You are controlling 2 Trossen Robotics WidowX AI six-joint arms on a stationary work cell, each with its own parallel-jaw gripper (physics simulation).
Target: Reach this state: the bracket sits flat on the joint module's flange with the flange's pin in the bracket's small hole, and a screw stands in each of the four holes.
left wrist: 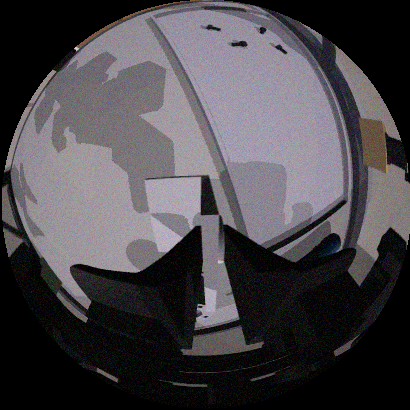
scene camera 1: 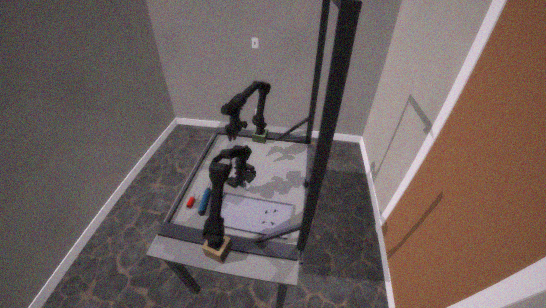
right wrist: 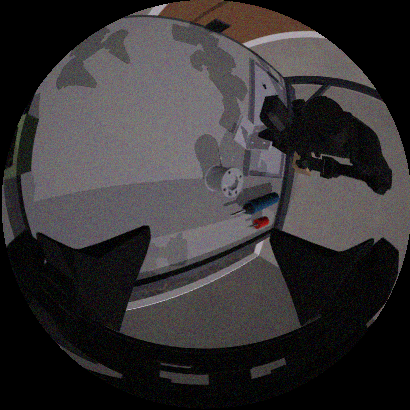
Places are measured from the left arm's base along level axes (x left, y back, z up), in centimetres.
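Pixels of known places: left gripper, between the fingertips: [left wrist: 211,230] [scene camera 1: 241,185] [right wrist: 259,136]; right gripper, between the fingertips: [scene camera 1: 232,140] [right wrist: 212,234]; left arm's base, origin of its link: [scene camera 1: 216,242] [right wrist: 309,162]; right arm's base, origin of its link: [scene camera 1: 260,132].
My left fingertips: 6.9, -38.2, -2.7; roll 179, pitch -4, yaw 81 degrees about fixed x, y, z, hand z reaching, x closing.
Note:
Ahead of a thing's pixels: the offset from my left fingertips to its top centre, as dx, dy, dz. "spot": to the spot under its first point.
My left gripper [scene camera 1: 241,181] [left wrist: 211,230] [right wrist: 260,136] is shut on the upright flange of the light grey bracket @(+0.0, -2.3, +4.0) [left wrist: 175,195] [right wrist: 243,136]. The bracket's height above the table is hard to tell. The joint module @(+12.5, -4.7, -0.1) [right wrist: 216,178] stands apart from it, with its round holed flange [right wrist: 239,176] showing in the right wrist view; a small part shows low between the fingers in the left wrist view. My right gripper [scene camera 1: 232,136] [right wrist: 212,234] is open and empty, away from the module. Several dark screws [scene camera 1: 270,216] @(-19.1, +7.6, -5.0) [left wrist: 239,44] lie in the pale tray @(-13.0, +11.9, -4.9) [scene camera 1: 239,212] [left wrist: 300,125].
A blue-handled screwdriver @(spot: +15.0, +17.5, -2.5) [scene camera 1: 204,201] [right wrist: 264,202] and a smaller red-handled one @(+23.6, +18.4, -3.1) [scene camera 1: 190,202] [right wrist: 261,223] lie near the table's left edge in scene camera 1. A dark frame post [scene camera 1: 330,110] rises at the table's right. A raised dark border [scene camera 1: 235,250] runs around the table.

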